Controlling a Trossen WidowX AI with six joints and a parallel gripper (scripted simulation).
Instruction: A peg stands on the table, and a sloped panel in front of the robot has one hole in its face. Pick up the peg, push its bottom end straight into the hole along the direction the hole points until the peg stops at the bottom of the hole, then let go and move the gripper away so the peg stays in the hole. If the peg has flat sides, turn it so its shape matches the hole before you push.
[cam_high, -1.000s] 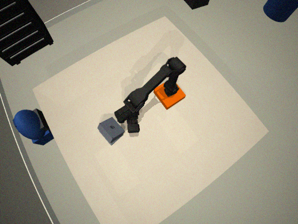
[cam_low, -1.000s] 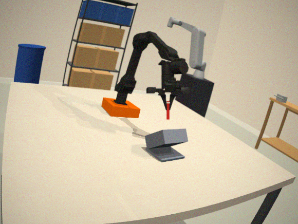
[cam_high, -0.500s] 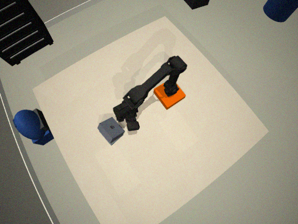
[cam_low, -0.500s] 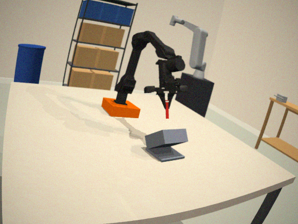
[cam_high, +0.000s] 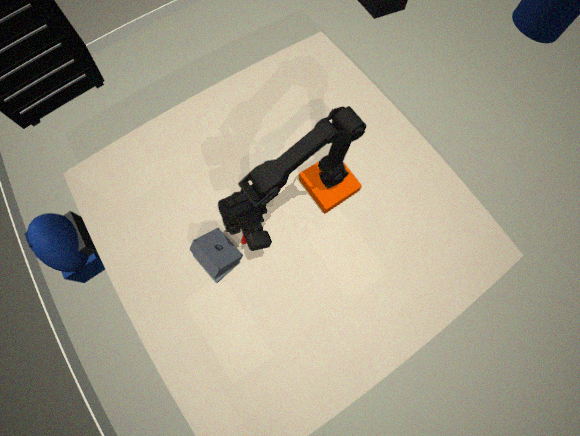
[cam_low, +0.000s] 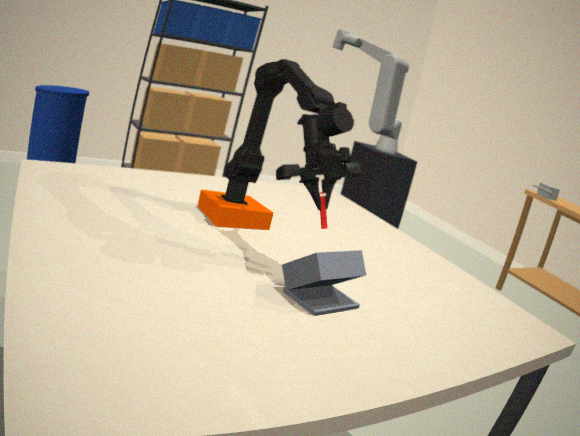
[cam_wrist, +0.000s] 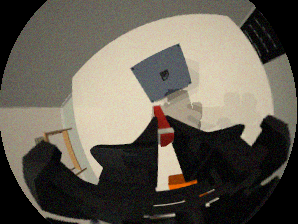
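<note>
Now: the grey sloped panel 110 mm ahead of my gripper tip, 20 mm to the right of it and 100 mm below it. From my gripper tip the other things lie so: flat grey foot 130 mm ahead, 10 mm to the right, 160 mm below; thin red peg 10 mm behind, 10 mm above.
</note>
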